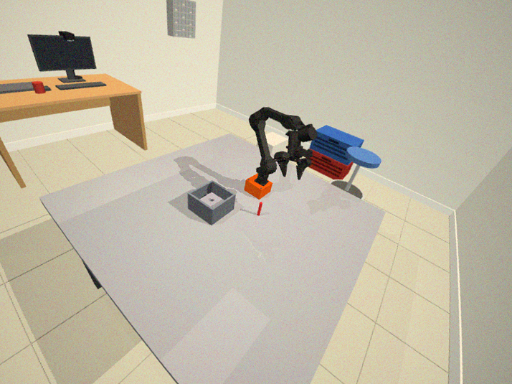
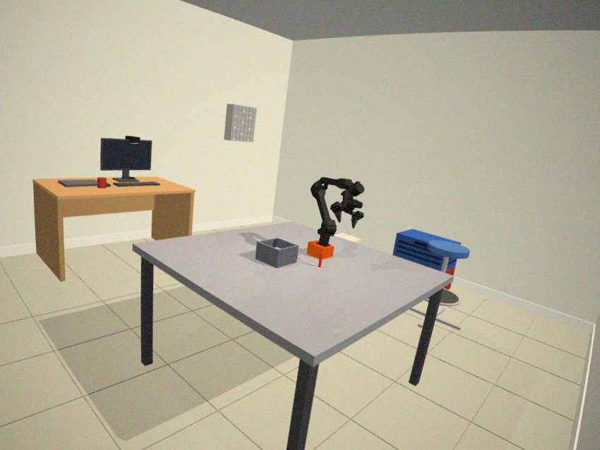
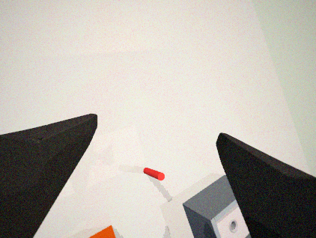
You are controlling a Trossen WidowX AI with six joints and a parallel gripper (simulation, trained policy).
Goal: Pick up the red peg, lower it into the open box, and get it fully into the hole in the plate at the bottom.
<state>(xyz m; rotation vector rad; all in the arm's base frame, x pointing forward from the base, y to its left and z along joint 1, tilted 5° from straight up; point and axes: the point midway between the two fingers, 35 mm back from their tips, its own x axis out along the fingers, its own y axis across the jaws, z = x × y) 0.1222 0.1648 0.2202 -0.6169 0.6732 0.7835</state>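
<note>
Now: gripper tip 21 cm above the red peg, 10 cm to the left of it and 5 cm short of it. The rest, counted from my gripper tip: plate: 30 cm to the right, 21 cm below, 17 cm ahead; grey box: 30 cm to the right, 22 cm below, 17 cm ahead.
</note>
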